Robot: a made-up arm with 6 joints.
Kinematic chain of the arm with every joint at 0, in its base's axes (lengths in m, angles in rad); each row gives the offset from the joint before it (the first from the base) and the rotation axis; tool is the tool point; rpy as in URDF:
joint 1: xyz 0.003 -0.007 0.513 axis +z
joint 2: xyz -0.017 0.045 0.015 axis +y
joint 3: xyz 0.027 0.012 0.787 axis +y
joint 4: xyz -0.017 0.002 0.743 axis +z
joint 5: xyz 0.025 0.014 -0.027 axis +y
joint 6: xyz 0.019 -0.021 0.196 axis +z
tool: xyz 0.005 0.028 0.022 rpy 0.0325 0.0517 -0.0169
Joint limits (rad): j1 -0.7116..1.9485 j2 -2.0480..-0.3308 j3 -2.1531..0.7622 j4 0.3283..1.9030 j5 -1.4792..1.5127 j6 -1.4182..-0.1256
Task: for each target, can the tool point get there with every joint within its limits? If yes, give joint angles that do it. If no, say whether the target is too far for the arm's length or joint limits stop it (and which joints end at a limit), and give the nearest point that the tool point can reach.
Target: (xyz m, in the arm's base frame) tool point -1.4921 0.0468 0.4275
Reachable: yes | joints -0.0810 -1.1691 -0.8788 1.5392 -0.9333 -0.6176
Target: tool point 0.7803 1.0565 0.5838
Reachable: no: joint limits stop it (at a limit: joint 1, joint 2, joint 3, joint 4, joint 5) | nearest point -0.2516 0.5962 0.6811 | short by 1.134 m
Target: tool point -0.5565 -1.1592 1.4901
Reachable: yes | joints 1.2877 -1.1062 0.1506 0.7120 1.0253 -0.9993
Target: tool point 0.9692 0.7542 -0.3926
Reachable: no: joint limits stop it (at a limit: joint 1, joint 2, joint 6) | nearest point 0.1566 0.2483 -0.2200 | short by 0.973 m
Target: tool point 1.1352 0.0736 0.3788
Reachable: no: joint limits stop it (at a limit: joint 1, joint 3, joint 5, joint 6) | nearest point 0.3443 -0.5283 0.2561 | short by 1.001 m
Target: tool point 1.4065 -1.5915 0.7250
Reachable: no: too far | nearest point 0.7032 -1.4796 0.6887 | short by 0.713 m
